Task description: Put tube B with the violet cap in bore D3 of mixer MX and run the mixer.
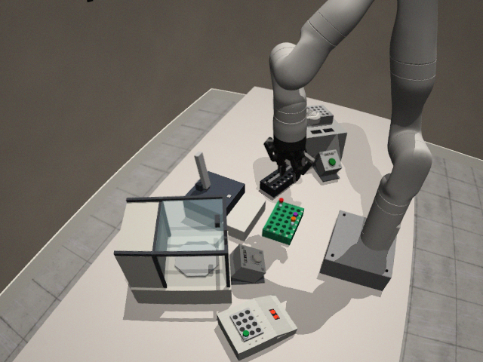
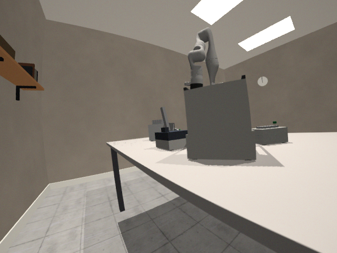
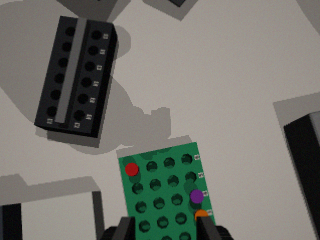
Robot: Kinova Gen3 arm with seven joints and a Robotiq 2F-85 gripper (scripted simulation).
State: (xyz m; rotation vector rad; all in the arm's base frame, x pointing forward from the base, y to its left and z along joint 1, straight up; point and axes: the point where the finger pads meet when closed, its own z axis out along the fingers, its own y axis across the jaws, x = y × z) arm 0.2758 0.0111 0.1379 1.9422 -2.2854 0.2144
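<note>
Now: hand 30 mm past the orange-capped tube, 10 mm to the right of it and 180 mm above it. The rest, counted from my hand: red-capped tube 30 mm ahead, 50 mm to the right, 180 mm below; then green rack RK 190 mm below; then black magnet block 80 mm ahead, 170 mm to the right, 180 mm below.
</note>
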